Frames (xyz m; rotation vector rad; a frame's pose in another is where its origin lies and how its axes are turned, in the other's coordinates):
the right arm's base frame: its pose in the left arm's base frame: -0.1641 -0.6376 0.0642 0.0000 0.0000 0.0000
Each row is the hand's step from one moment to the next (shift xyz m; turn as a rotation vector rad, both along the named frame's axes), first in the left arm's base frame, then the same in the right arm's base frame.
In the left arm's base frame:
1: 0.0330 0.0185 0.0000 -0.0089 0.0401 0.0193
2: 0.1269 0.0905 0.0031 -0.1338 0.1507 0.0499
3: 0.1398 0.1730 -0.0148 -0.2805 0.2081 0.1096
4: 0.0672 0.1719 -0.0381 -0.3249 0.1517 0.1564
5: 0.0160 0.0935 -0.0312 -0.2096 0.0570 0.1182
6: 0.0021 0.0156 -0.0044 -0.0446 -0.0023 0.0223
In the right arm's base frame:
1: 0.0330 0.0185 0.0000 -0.0089 0.0401 0.0193
2: 0.1269 0.0905 0.0031 -0.1338 0.1507 0.0499
3: 0.1398 0.1730 -0.0148 -0.2805 0.2081 0.1096
4: 0.0672 0.1719 -0.0381 -0.3249 0.1517 0.1564
5: 0.0160 0.0935 -0.0312 -0.2096 0.0570 0.1182
6: 0.0021 0.0156 -0.0044 -0.0446 -0.0023 0.0223

